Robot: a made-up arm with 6 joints.
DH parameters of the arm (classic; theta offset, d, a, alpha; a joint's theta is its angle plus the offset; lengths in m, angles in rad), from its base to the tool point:
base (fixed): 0 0.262 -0.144 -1.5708
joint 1: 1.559 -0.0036 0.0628 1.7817
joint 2: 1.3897 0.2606 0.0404 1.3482
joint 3: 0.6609 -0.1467 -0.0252 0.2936
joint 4: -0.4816 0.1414 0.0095 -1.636
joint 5: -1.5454 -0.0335 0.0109 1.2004
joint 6: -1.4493 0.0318 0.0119 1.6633
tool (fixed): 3.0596 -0.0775 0 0
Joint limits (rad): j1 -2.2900..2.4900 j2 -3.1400..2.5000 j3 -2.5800..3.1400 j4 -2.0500..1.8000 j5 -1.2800..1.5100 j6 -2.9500..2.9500
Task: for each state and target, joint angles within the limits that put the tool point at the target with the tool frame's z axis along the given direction. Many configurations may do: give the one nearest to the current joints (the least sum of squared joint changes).
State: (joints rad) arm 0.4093 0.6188 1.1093 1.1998 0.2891 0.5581
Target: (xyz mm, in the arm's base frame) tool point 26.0 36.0 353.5 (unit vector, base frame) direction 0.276 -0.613 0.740
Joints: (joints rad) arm -0.4620 1.2237 0.7815 1.6367 -0.6982 0.9570
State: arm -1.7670 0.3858 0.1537 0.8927 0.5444 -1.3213
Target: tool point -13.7 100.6 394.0 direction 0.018 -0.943 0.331
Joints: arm -1.1217 0.4943 0.1392 0.9064 0.4932 -1.3861
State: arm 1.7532 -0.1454 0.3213 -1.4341 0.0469 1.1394
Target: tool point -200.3 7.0 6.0 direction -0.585 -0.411 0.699
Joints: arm 1.6541 0.2610 -0.1049 -0.6851 -0.0062 1.9156
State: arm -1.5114 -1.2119 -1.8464 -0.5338 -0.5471 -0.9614
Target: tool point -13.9 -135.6 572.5 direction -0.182 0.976 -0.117
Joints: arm -1.3707 -0.9865 -2.1892 -0.6061 -0.0006 -0.3323
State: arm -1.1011 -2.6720 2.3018 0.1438 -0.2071 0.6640
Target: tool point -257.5 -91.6 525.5 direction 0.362 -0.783 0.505
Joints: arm -2.0064 -3.0982 2.5841 0.0829 0.3023 0.9206
